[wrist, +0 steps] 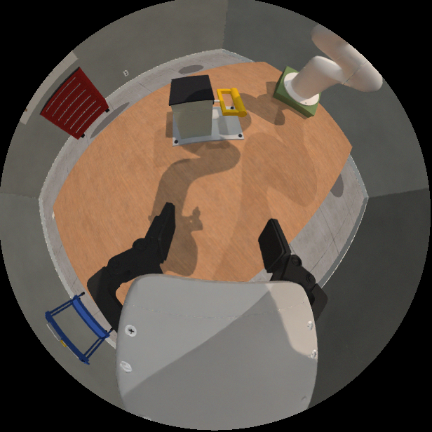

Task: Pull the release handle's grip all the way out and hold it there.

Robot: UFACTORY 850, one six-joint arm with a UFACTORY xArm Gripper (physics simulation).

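The release handle is a yellow loop-shaped grip (240, 102) on the right side of a beige housing (194, 119) with a black top. A short light rod joins the grip to the housing, and the grip stands close to it. The housing is fixed on a light grey base plate (227, 131) with dark bolts at its corners. My gripper (221, 222) is wide open and empty, well apart from the handle, which shows beyond the fingertips toward the upper part of the view.
The wooden table top (120, 165) carries the unit. The white arm's base stands on a green block (310, 107) at the upper right, with the white arm (320, 77) rising from it. A red slatted piece (75, 104) and a blue frame (90, 317) stand off the table's left side.
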